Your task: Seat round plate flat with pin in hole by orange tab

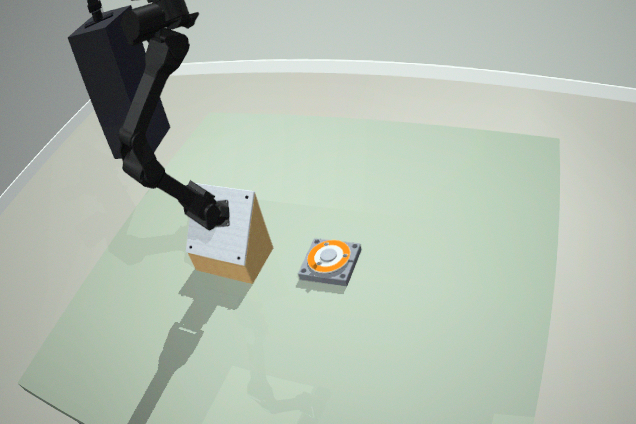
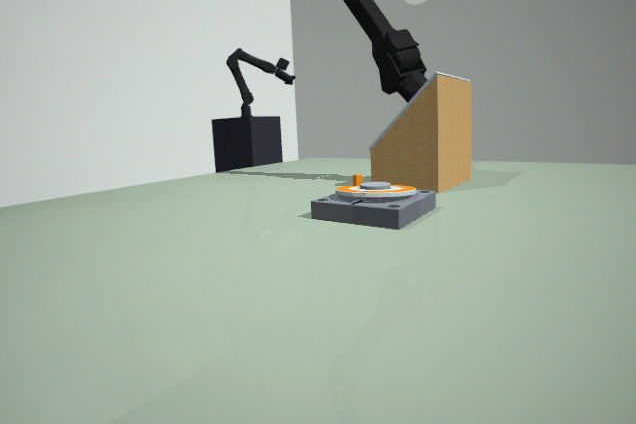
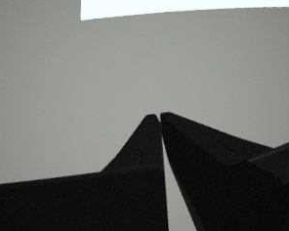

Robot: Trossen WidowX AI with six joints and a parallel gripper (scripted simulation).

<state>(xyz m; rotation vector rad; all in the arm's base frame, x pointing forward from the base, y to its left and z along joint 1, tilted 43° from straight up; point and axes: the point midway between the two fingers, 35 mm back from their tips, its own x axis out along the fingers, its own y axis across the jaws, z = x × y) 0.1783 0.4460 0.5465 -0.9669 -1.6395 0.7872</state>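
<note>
The round plate is 190 mm ahead of my gripper tip and 870 mm below it. Round my gripper tip: grey square base (210 mm ahead, 10 mm to the left, 880 mm below).
</note>
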